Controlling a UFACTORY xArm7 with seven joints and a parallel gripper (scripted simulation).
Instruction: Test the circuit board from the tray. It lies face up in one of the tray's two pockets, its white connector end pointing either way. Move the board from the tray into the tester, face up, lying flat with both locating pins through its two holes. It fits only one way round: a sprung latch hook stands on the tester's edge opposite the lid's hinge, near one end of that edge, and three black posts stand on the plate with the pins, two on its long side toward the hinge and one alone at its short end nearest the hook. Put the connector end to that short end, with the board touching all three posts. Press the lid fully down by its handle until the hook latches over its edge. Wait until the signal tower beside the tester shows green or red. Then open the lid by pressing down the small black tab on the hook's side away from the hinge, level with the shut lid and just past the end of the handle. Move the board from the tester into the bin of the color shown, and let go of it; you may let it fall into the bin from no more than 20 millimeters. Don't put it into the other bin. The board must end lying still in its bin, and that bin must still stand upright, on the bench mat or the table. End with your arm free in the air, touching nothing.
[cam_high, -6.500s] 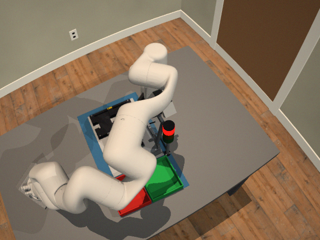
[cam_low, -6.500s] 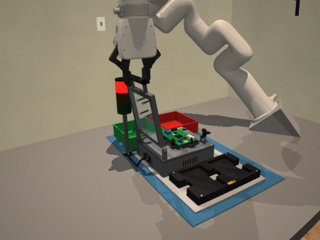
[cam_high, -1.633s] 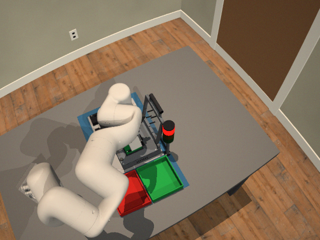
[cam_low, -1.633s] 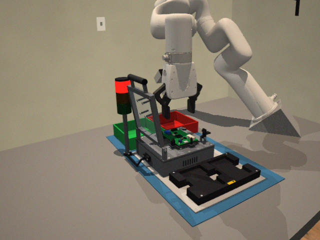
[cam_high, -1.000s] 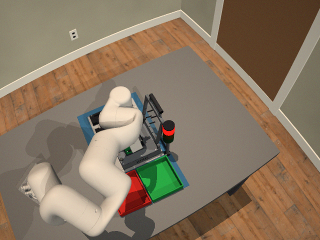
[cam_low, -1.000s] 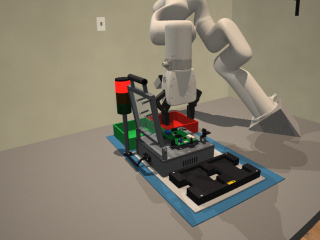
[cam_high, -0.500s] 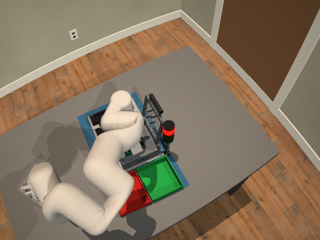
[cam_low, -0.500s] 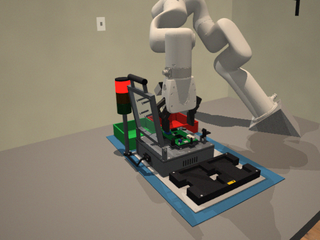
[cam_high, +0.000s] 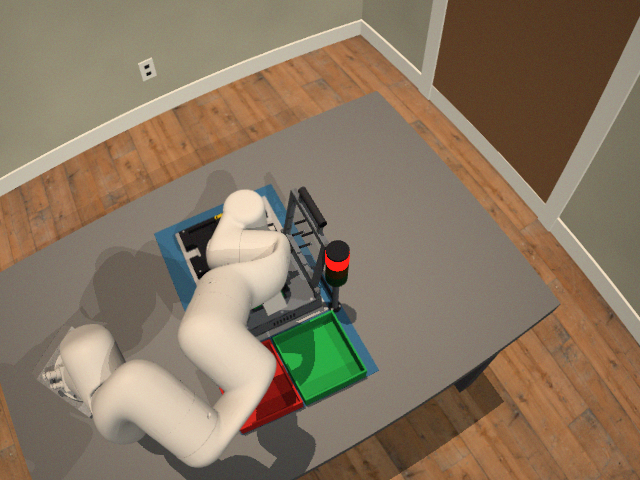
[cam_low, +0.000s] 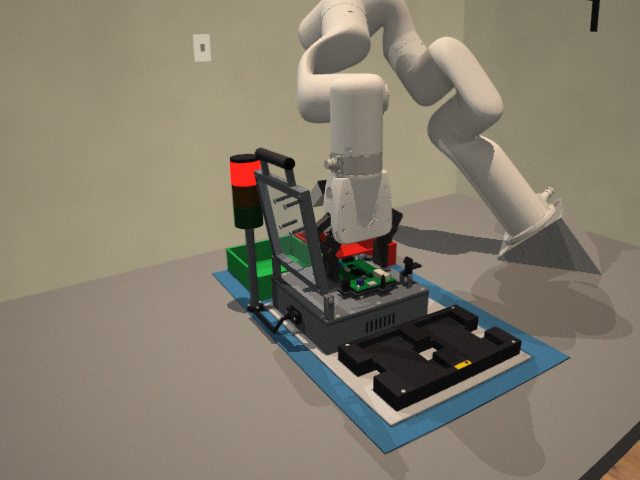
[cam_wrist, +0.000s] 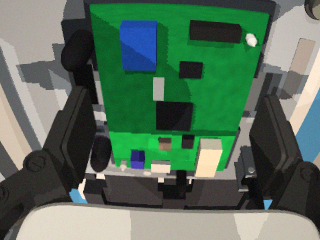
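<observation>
Right now my hand is 10 mm to the right of the tester plate, 10 mm short of it and 10 mm above it. Also, from my hand: clear lid (120 mm ahead, 100 mm above); then green bin (200 mm to the right, 70 mm below, 40 mm ahead); then latch hook (60 mm to the left, 60 mm behind, 10 mm above).
</observation>
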